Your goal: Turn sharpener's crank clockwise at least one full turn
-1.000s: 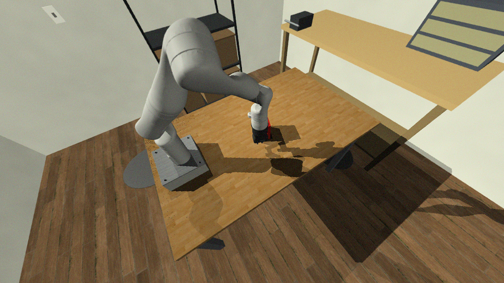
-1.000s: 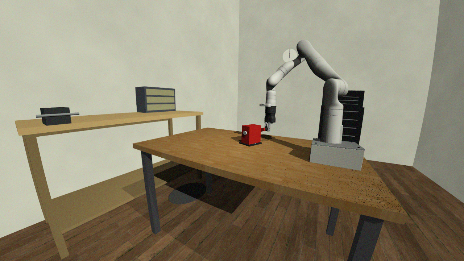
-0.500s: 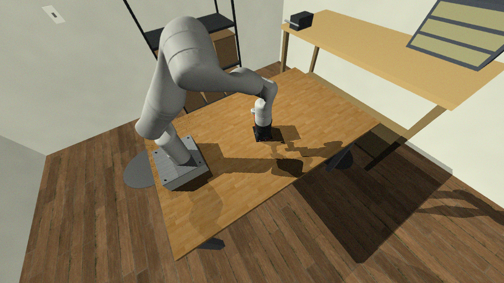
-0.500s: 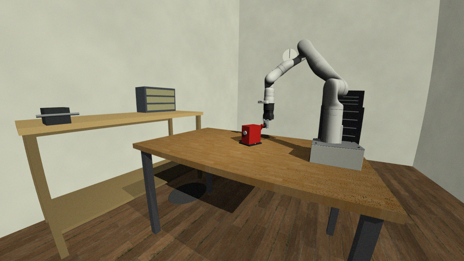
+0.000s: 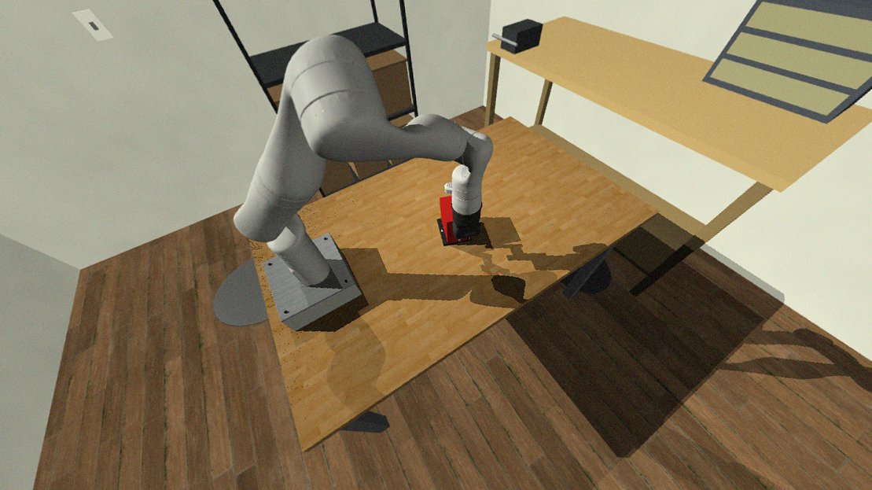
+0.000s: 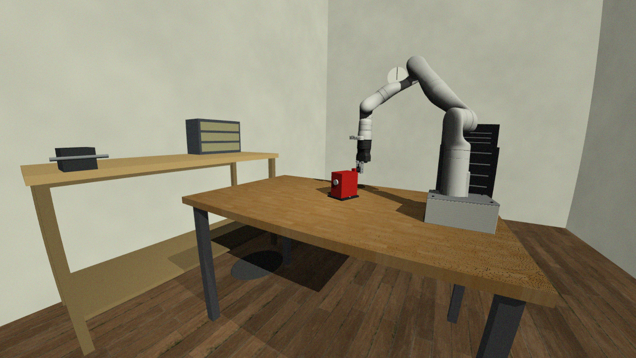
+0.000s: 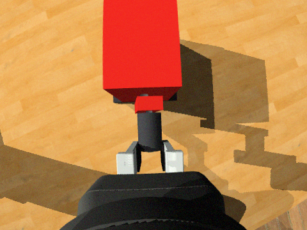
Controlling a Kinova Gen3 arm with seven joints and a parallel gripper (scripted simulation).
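Right now the dark cylindrical handle is 10 mm ahead of my hand and 20 mm to the left of it.
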